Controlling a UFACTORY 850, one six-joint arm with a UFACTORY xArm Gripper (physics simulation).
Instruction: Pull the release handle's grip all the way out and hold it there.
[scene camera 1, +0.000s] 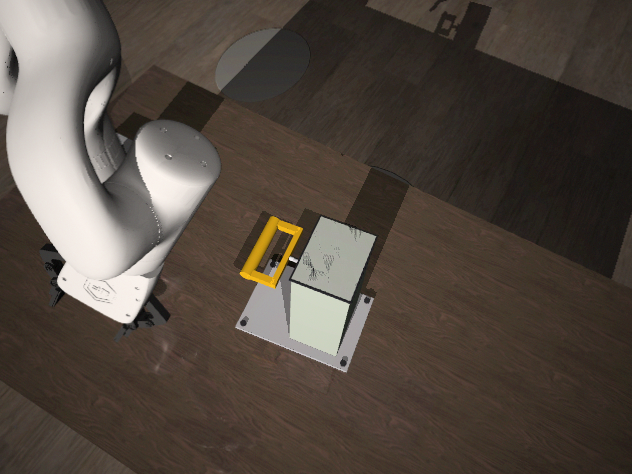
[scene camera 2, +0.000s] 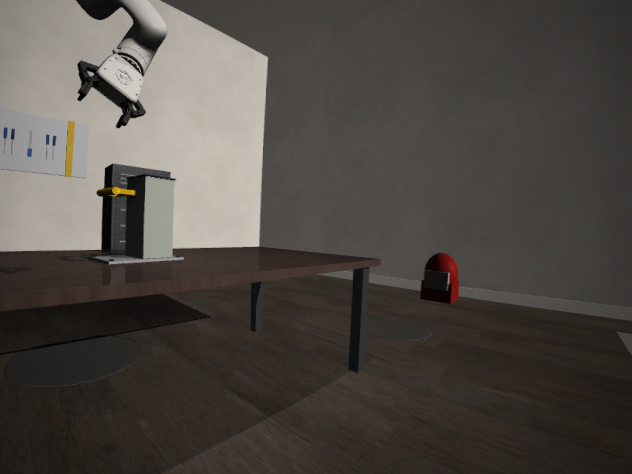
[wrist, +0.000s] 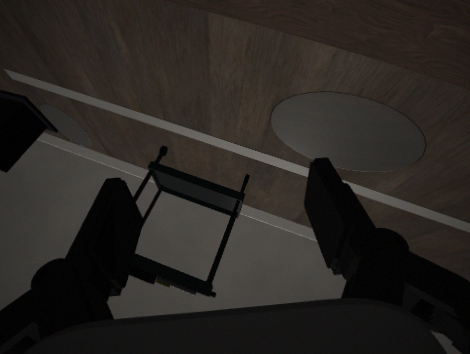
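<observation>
The release handle's yellow grip (scene camera 1: 260, 248) (scene camera 2: 107, 191) is a rectangular loop with a thick round outer bar. It sticks out from the upper side of a pale green box (scene camera 1: 317, 318) (scene camera 2: 159, 219), joined by a short rod. The box stands upright on a grey base plate (scene camera 1: 265, 316). My gripper (scene camera 1: 85, 322) (scene camera 2: 99, 111) (wrist: 220, 190) is open and empty. In the second scene view it hangs well above the grip, tilted, and touches nothing. In the first scene view it is to the left of the grip. The handle does not show in the wrist view.
The box and plate stand on a brown wooden table (scene camera 1: 433, 357) (scene camera 2: 306, 261). A dark drawer cabinet (scene camera 2: 113, 204) shows behind the box. A red backpack-like object (scene camera 2: 443, 264) is off to the right. A dark cart (wrist: 197, 192) stands by the wall in the wrist view.
</observation>
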